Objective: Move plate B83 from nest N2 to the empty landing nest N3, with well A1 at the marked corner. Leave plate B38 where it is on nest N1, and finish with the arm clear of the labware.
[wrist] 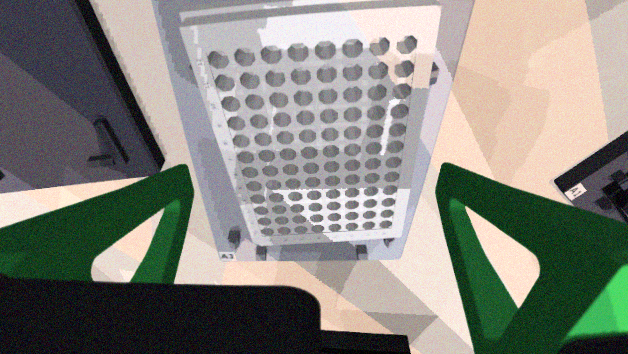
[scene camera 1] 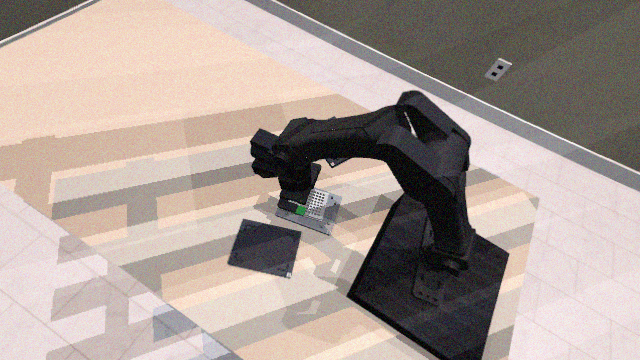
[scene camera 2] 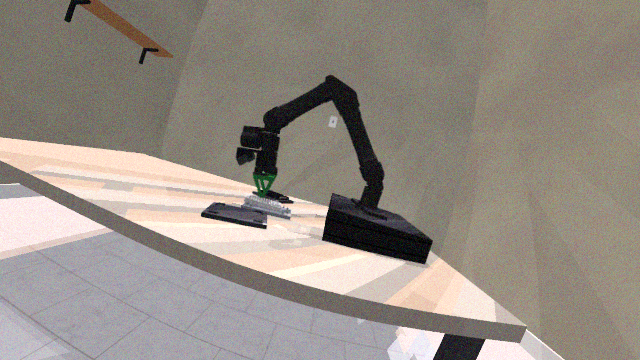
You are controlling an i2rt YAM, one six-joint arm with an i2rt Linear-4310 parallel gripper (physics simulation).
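Note:
A white 96-well plate [scene camera 1: 317, 202] [scene camera 2: 266, 204] [wrist: 310, 30] lies on the light grey nest [scene camera 1: 334, 214] [wrist: 310, 251], its label unreadable. In the wrist view it sits slightly askew, its near right corner close over a corner clip. The nest's A1 mark is at its near left corner. My gripper [scene camera 1: 300, 210] [scene camera 2: 263, 194] [wrist: 314, 177] is open, its green fingertips apart on either side of the plate, low over it and not touching it in the wrist view. A dark nest [scene camera 1: 265, 247] [scene camera 2: 234, 215] [wrist: 50, 100] stands empty beside it. Another dark nest [scene camera 1: 337, 161] [wrist: 607, 164] is partly hidden; its plate is barely visible.
The arm's black base [scene camera 1: 385, 285] [scene camera 2: 375, 237] stands on the table [scene camera 2: 320, 290] to the right of the nests in both scene views. The forearm passes above the partly hidden dark nest in scene camera 1. A wall shelf [scene camera 2: 120, 27] is far up at the left.

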